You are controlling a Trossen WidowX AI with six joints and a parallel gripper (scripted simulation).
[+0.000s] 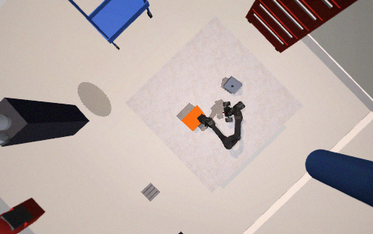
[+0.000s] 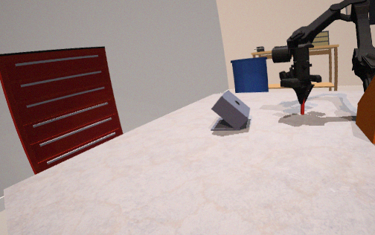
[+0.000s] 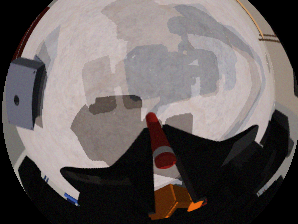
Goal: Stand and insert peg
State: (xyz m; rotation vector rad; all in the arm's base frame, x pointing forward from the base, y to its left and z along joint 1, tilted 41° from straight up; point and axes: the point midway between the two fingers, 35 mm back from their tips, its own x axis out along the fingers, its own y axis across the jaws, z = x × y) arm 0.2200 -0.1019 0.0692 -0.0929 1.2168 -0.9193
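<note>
Now: the grey sloped panel 230 mm ahead of my gripper tip, 150 mm to the left of it and 20 mm above it. Round my gripper tip: red peg (20 mm above).
</note>
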